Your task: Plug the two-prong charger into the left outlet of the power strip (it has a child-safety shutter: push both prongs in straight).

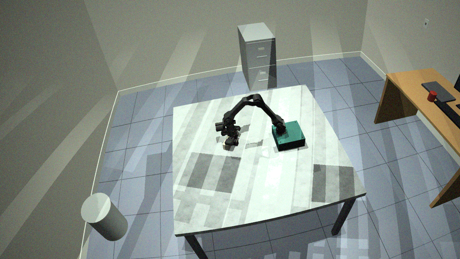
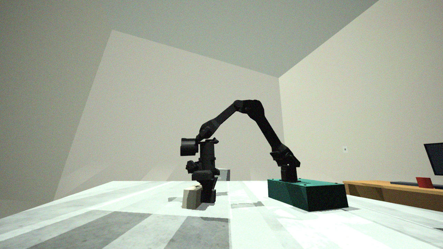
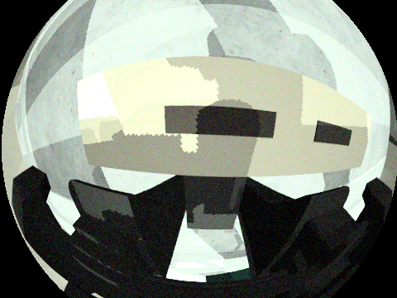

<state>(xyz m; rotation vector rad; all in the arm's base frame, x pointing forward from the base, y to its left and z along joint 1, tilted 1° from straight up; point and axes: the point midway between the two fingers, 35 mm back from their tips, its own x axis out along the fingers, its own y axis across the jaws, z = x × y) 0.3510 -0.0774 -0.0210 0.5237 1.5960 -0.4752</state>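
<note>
My gripper tip is 10 mm to the left of the charger, 10 mm below it and 10 mm short of it.
</note>
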